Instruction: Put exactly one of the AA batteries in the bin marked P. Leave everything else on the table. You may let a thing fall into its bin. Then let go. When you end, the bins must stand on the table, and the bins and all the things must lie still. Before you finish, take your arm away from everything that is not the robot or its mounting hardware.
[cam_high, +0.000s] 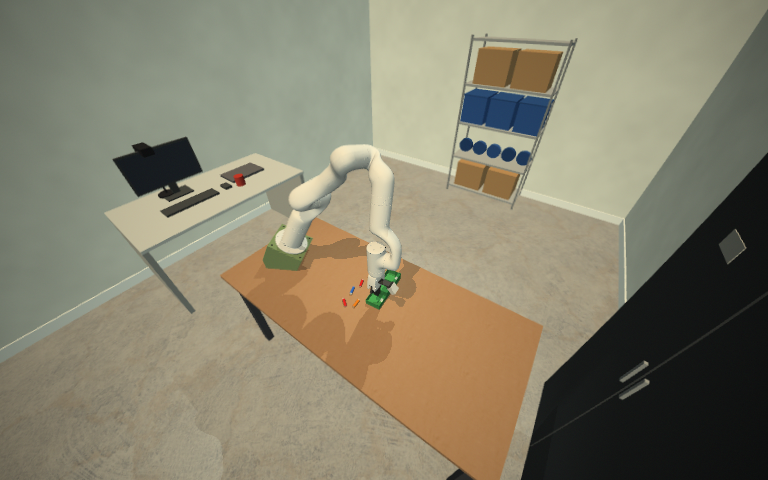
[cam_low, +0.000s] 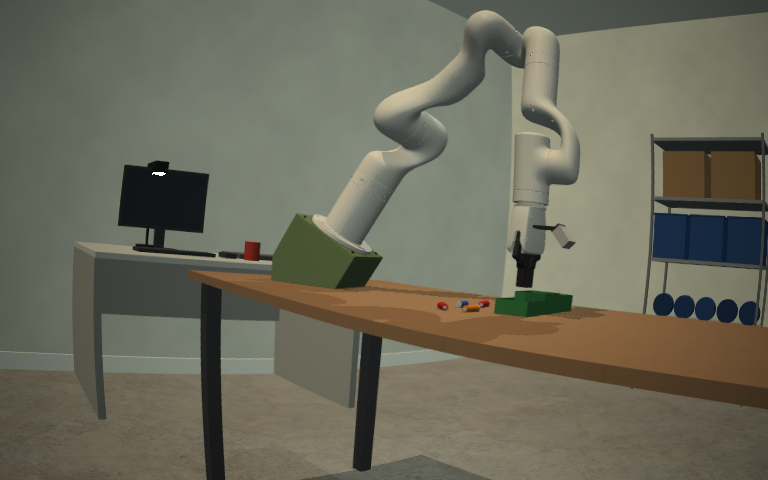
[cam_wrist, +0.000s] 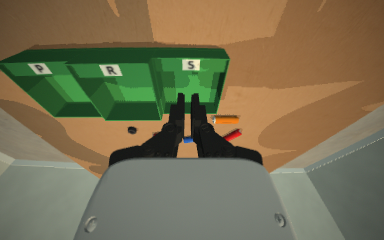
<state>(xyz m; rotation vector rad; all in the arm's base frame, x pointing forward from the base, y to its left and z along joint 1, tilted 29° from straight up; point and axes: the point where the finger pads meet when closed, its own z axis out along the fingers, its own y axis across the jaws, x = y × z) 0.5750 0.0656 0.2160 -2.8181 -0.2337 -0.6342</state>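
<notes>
The bin row lies 2 cm behind my hand, 8 cm to the left of it and 6 cm below it. From my hand the other things lie so: black round thing: 15 cm behind, 9 cm to the left, 8 cm below; then blue AA battery: 14 cm behind, 5 cm to the right, 7 cm below; then orange AA battery: 6 cm behind, 9 cm to the right, 7 cm below.
</notes>
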